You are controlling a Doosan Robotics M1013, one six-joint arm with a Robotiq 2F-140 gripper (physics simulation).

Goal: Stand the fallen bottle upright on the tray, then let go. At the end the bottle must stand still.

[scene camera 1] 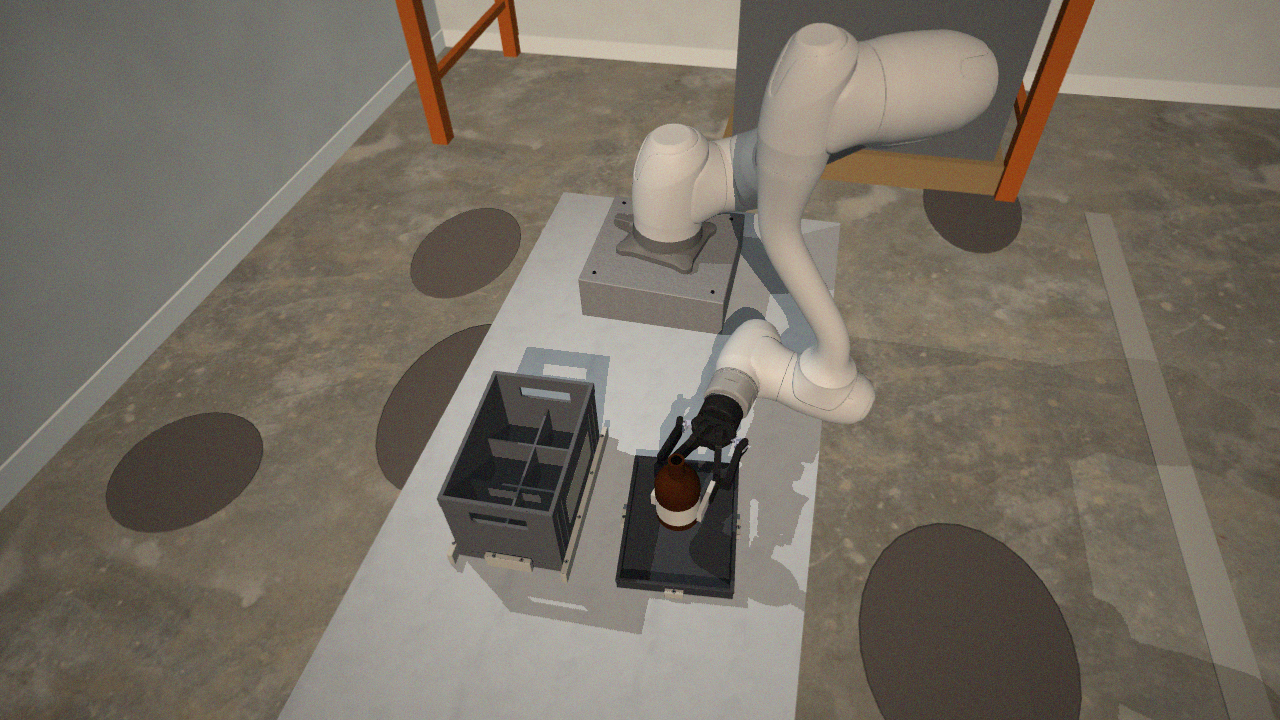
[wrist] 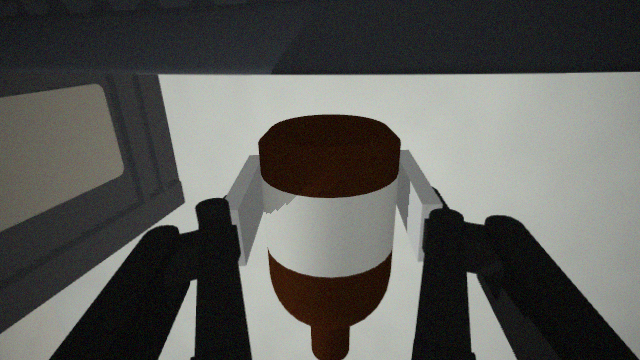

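Seen in the pictures: gripper, fingertip midpoint: [scene camera 1: 675, 508] [wrist: 329, 174]; arm's base at its link origin: [scene camera 1: 667, 240].
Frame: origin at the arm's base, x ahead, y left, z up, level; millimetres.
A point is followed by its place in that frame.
The brown bottle [scene camera 1: 677, 490] {x 662, y 303, z 76 mm} [wrist: 330, 235] {x 599, y 293, z 8 mm} with a white label band looks close to upright in the scene view, neck up, over the back half of the black tray [scene camera 1: 698, 590] {x 728, y 368, z -79 mm} [wrist: 450, 45]. My gripper [scene camera 1: 680, 507] {x 645, y 293, z -5 mm} [wrist: 329, 174] {x 645, y 293, z -5 mm} is shut on the bottle, with its pale finger pads on both sides of the label. In the wrist view the bottle's base faces the top of the picture, and white mat shows between it and the tray's edge. The bottle appears held above the tray. The size of the gap and any small tilt are hard to judge.
A grey divided crate [scene camera 1: 537, 540] {x 786, y 112, z -9 mm} [wrist: 145, 150] {x 744, y 136, z 7 mm} stands left of the tray in the scene view, with small pale brackets at its foot. The robot's base block [scene camera 1: 653, 302] {x 171, y 41, z -33 mm} is behind. Tray and crate stand on a white mat [scene camera 1: 501, 667] {x 957, y 134, z -101 mm}.
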